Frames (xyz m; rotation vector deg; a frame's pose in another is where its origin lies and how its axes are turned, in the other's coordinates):
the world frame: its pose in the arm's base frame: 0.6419 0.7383 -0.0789 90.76 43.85 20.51
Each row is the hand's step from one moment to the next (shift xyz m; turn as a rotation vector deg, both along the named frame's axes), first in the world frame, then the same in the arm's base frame.
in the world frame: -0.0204 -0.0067 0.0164 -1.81 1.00 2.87
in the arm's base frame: -0.0063 -0.0257 -0.0052 0.76 -3.36 0.83
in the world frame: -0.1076 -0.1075 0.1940 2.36 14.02 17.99
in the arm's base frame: 0.0154 -0.2171 -0.1158 16.79 -12.07 9.91
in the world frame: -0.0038 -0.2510 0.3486 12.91 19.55 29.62
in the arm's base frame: 0.1505 -0.2660 -0.3019 33.29 -13.96 11.11
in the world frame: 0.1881 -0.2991 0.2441 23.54 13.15 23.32
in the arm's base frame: 0.2117 -0.0614 -0.3686 35.36 -2.24 3.90
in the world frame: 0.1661 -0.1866 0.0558 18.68 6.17 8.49
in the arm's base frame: 0.1068 0.0666 -0.2229 20.61 5.80 0.73
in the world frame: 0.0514 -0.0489 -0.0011 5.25 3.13 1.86
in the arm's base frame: 0.0238 0.0345 -0.0573 5.83 2.03 1.64
